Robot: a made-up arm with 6 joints.
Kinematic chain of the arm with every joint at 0, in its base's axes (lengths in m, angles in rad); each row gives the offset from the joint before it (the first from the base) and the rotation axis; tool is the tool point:
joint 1: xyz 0 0 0.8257 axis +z
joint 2: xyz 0.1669 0 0 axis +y
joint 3: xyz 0 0 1.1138 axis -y
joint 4: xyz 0 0 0.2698 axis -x
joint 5: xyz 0.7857 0 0 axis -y
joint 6: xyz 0.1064 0 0 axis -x
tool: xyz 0 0 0
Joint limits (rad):
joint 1: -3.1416..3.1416
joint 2: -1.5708..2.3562
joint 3: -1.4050..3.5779
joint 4: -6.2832..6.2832
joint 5: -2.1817..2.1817
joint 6: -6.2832..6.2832
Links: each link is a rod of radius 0.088 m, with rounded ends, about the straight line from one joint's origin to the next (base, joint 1, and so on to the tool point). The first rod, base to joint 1, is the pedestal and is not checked.
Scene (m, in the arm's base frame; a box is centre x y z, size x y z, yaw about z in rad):
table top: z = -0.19
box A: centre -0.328 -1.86 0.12 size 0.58 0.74 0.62 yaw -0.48
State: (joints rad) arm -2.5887 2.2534 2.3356 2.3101 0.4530 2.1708
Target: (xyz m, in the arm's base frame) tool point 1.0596 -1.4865 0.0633
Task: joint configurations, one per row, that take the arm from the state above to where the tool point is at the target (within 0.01 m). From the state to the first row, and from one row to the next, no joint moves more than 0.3 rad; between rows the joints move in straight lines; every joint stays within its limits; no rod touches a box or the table.
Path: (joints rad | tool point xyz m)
1: -2.3575 2.1363 2.2940 2.3089 0.5987 2.1555 | -1.3380 -1.3972 0.5927
2: -2.1263 2.0193 2.2525 2.3076 0.7443 2.1402 | -0.9883 -1.6934 0.7578
3: -1.8951 1.9022 2.2109 2.3064 0.8900 2.1248 | -0.5688 -1.8843 0.9265
4: -1.6639 1.7852 2.1693 2.3052 1.0356 2.1095 | -0.1142 -1.9537 1.0968
5: -1.4378 1.9755 2.1610 2.3220 1.0161 2.1300 | 0.3280 -1.9534 0.7469
6: -1.2118 2.1659 2.1527 2.3389 0.9966 2.1504 | 0.7401 -1.7894 0.3979
7: -0.9857 2.3562 2.1444 2.3557 0.9770 2.1708 | 1.0596 -1.4865 0.0633

